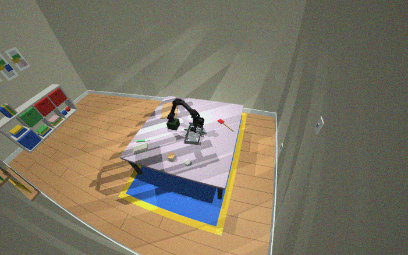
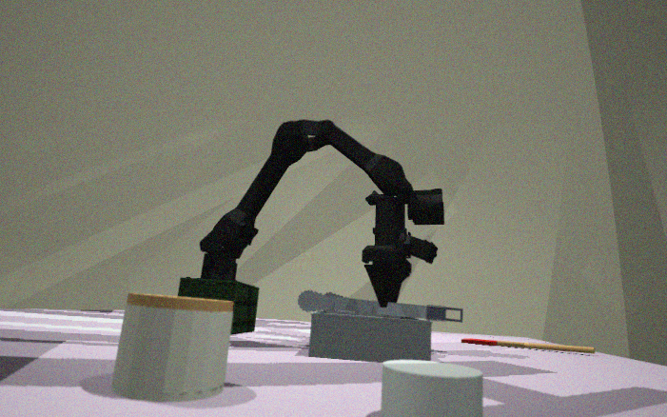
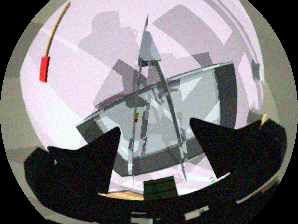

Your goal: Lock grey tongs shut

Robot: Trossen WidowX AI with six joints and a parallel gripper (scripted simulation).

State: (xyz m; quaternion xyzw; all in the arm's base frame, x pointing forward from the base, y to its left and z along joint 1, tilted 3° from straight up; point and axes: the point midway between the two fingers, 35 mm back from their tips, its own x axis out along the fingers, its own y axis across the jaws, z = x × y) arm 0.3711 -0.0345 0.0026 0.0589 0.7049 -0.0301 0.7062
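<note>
Right now the grey roasting tin is 4 cm below my gripper tip, 4 cm behind it and 2 cm to the right of it. The rest, counted from my gripper tip: lidded jar (43 cm to the right, 14 cm behind, 4 cm below); wooden board (59 cm behind, 33 cm to the left, 6 cm below); red-headed spatula (27 cm ahead, 26 cm to the left, 7 cm below).
</note>
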